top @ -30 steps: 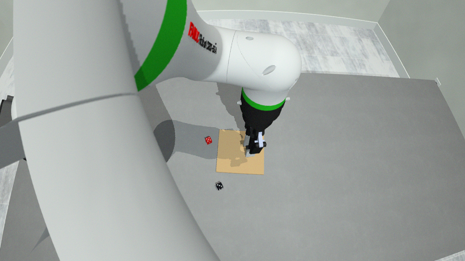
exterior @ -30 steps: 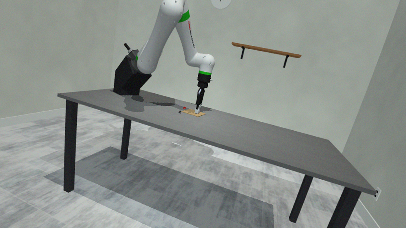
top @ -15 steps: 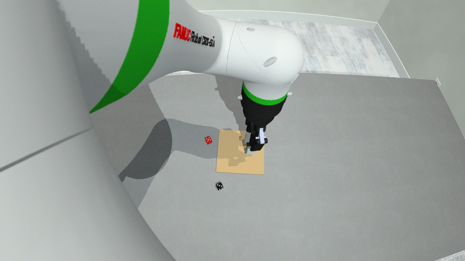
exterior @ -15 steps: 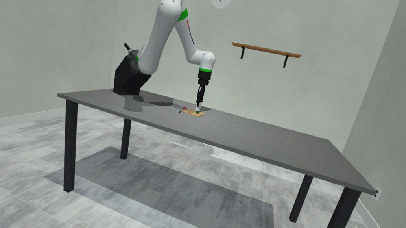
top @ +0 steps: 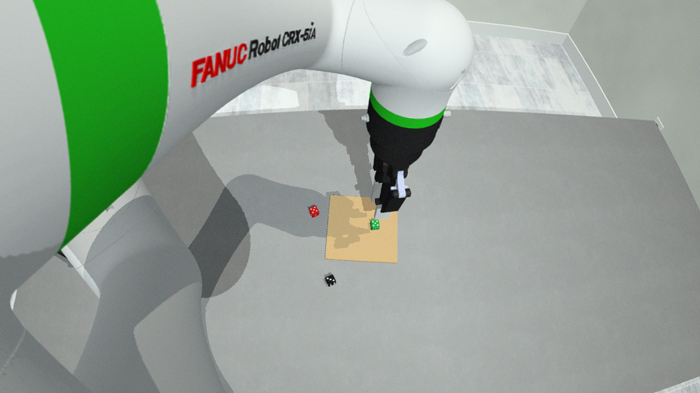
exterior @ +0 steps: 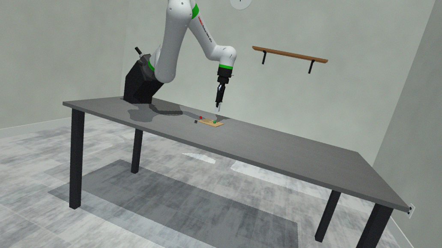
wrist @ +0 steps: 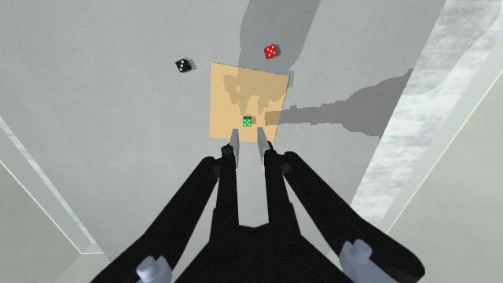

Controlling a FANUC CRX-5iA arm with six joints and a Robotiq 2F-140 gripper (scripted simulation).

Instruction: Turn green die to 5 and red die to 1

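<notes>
Right now my hand is 11 cm past the red die, 11 cm above it and 5 cm to the right of it. From my hand the other things lie so: green die 11 cm below; then tan mat 12 cm below, 2 cm behind; then black die 11 cm below, 11 cm behind, 9 cm to the right.
</notes>
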